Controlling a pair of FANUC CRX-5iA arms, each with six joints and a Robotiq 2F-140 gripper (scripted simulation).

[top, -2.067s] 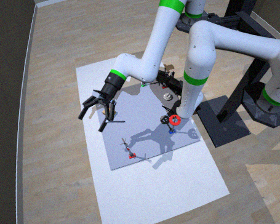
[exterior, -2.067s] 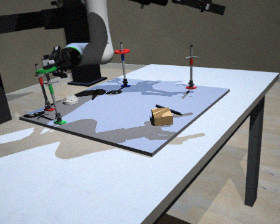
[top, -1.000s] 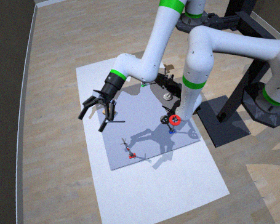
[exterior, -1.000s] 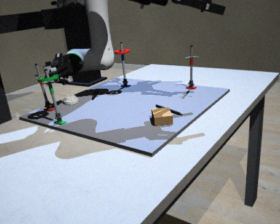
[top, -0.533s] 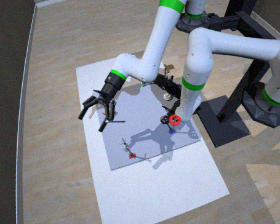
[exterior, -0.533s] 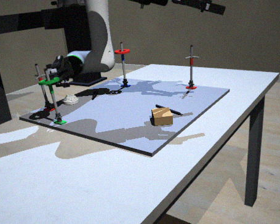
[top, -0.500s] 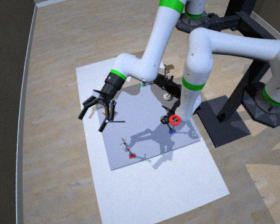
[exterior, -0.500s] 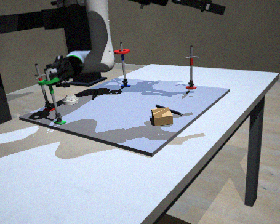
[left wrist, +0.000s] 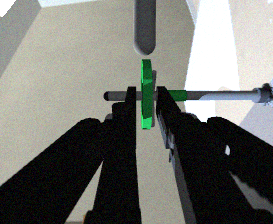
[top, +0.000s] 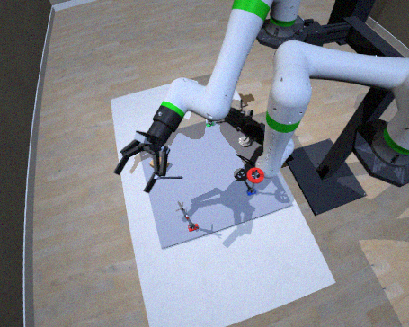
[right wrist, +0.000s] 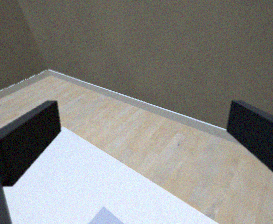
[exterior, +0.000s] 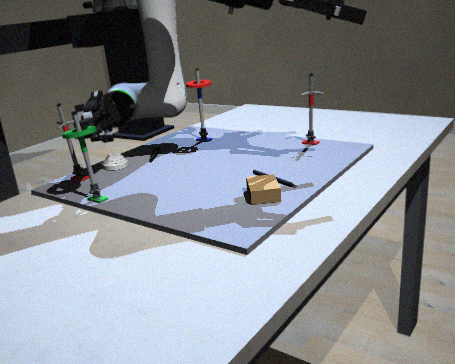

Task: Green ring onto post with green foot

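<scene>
My left gripper is now 2 cm short of the green ring and 4 cm to the left of it. The rest, counted from my left hand: board: 15 cm ahead, 22 cm to the left, 15 cm below; wooden block: 37 cm ahead, 11 cm to the left, 13 cm below; white ribbed object: 9 cm behind, 14 cm to the left, 14 cm below.
</scene>
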